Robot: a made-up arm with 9 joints. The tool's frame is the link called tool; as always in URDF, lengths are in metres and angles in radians.
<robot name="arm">
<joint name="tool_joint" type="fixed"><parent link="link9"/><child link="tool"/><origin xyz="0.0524 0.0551 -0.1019" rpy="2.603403 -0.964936 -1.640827"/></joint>
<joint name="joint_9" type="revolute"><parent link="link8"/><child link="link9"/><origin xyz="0.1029 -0.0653 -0.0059"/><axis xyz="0.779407 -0.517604 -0.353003"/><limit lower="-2.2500" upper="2.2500" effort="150" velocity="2.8"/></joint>
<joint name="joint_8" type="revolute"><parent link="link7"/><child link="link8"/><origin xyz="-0.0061 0.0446 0.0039"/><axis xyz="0 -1 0"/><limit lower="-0.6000" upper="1.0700" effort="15" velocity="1.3"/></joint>
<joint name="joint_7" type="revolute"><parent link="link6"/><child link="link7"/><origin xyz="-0.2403 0.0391 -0.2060"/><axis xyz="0.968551 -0.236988 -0.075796"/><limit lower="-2.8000" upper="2.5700" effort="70" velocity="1.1"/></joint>
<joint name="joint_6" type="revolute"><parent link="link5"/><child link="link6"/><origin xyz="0.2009 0.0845 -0.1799"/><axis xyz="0.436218 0.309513 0.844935"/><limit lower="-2.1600" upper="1.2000" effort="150" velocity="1.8"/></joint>
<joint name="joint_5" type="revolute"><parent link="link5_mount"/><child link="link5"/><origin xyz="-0.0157 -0.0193 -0.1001"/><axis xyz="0.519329 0.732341 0.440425"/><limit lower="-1.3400" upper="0.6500" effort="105" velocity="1.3"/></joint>
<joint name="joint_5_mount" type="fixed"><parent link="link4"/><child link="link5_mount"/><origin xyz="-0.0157 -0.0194 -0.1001"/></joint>
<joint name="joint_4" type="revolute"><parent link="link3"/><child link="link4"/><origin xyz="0.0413 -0.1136 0.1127"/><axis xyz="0.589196 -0.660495 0.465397"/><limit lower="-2.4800" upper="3.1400" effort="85" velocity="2.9"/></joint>
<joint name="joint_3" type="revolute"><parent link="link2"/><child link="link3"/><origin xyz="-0.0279 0.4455 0.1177"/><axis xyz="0.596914 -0.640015 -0.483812"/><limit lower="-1.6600" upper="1.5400" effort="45" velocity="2.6"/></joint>
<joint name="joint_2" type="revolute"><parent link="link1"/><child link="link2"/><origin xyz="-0.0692 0.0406 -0.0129"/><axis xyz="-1 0 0"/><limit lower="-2.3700" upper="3.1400" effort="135" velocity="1.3"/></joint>
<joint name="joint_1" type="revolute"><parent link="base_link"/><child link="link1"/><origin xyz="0.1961 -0.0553 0.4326"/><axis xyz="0.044 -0.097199 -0.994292"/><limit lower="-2.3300" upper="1.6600" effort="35" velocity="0.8"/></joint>
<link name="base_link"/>
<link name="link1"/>
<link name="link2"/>
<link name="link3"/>
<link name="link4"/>
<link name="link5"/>
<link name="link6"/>
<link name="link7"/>
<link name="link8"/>
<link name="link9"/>
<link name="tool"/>
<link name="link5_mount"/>
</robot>
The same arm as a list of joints. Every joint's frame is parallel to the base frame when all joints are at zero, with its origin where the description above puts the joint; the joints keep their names.
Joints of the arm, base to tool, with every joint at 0 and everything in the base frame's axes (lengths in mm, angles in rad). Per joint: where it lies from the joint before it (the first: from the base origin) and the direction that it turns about. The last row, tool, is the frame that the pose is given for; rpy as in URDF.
joint_1: axis 0.044 -0.097199 -0.994292 xyz 196.1 -55.3 432.6
joint_2: axis -1 0 0 xyz -69.2 40.6 -12.9
joint_3: axis 0.596914 -0.640015 -0.483812 xyz -27.9 445.5 117.7
joint_4: axis 0.589196 -0.660495 0.465397 xyz 41.3 -113.6 112.7
joint_5: axis 0.519329 0.732341 0.440425 xyz -31.4 -38.7 -200.2
joint_6: axis 0.436218 0.309513 0.844935 xyz 200.9 84.5 -179.9
joint_7: axis 0.968551 -0.236988 -0.075796 xyz -240.3 39.1 -206.0
joint_8: axis 0 -1 0 xyz -6.1 44.6 3.9
joint_9: axis 0.779407 -0.517604 -0.353003 xyz 102.9 -65.3 -5.9
tool: xyz 52.4 55.1 -101.9 rpy 2.6034 -0.9649 -1.6408
Joint limits (rad, base to tool): -2.3300..1.6600 -2.3700..3.1400 -1.6600..1.5400 -2.4800..3.1400 -1.3400..0.6500 -2.1600..1.2000 -2.8000..2.5700 -0.6000..1.0700 -2.2500..2.2500

